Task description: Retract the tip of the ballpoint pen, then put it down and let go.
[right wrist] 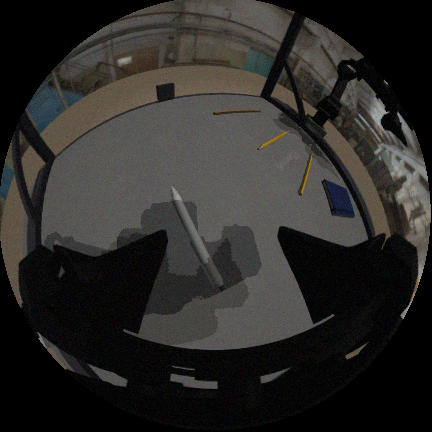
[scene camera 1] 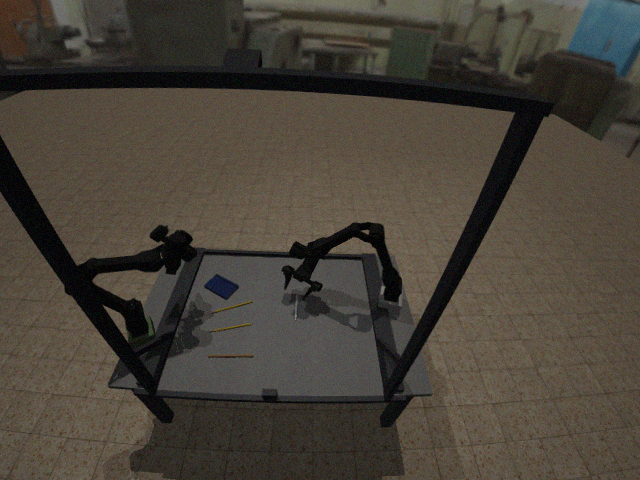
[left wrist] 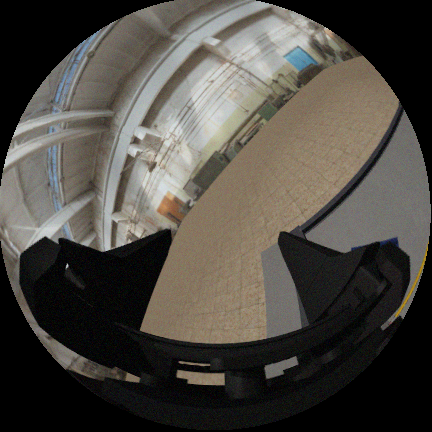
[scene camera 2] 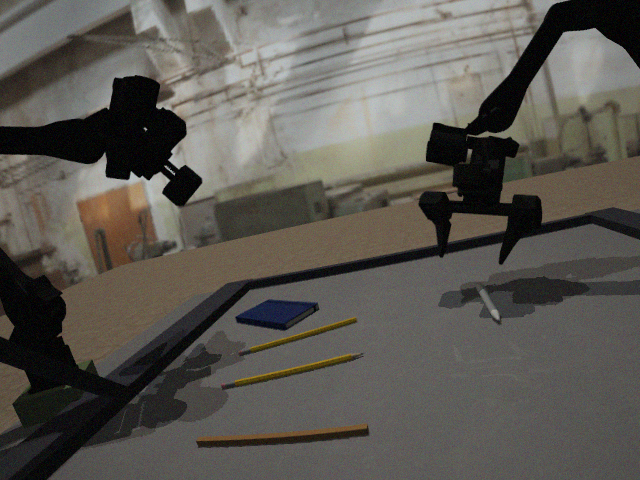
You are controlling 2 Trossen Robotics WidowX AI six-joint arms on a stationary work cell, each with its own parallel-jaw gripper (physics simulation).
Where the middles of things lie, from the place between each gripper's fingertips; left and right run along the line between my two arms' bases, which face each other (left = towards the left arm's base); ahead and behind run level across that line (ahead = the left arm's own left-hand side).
Right now my right hand is 6 cm above the ballpoint pen (right wrist: 211,271), 2 cm past it and 1 cm to the left of it. Round my right hand: blue notebook (scene camera 2: 278,314) 32 cm to the left, 15 cm ahead, 6 cm below.
Now: the blue notebook 4 cm behind my left hand, 14 cm to the right of it and 32 cm below it. Round my left hand: ballpoint pen 21 cm behind, 48 cm to the right, 32 cm below.
